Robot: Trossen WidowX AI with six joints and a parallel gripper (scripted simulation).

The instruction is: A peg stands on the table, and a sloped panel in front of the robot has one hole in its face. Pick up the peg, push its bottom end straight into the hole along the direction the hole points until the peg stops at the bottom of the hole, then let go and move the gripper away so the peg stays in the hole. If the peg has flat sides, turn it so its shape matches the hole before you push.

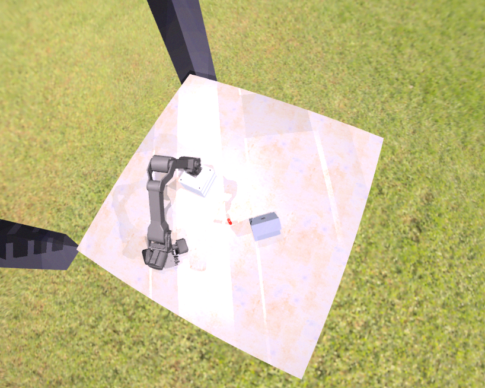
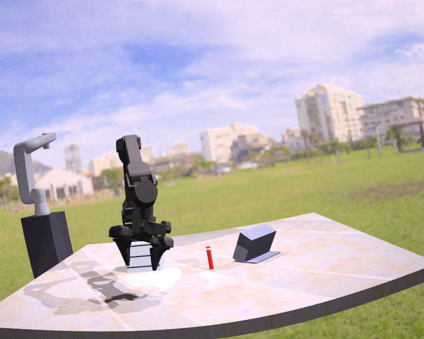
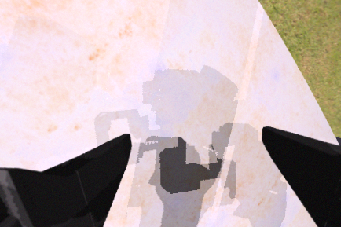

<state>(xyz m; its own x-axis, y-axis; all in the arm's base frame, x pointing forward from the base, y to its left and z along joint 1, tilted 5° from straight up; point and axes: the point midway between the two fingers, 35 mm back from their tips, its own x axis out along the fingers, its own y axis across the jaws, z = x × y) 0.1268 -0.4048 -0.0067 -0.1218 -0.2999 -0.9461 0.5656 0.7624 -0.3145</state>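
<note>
My gripper tip is 15 cm short of the round red peg, 29 cm to the right of it and 4 cm above it. Round my gripper tip: sloped grey panel 30 cm ahead, 36 cm to the left, 5 cm below.
</note>
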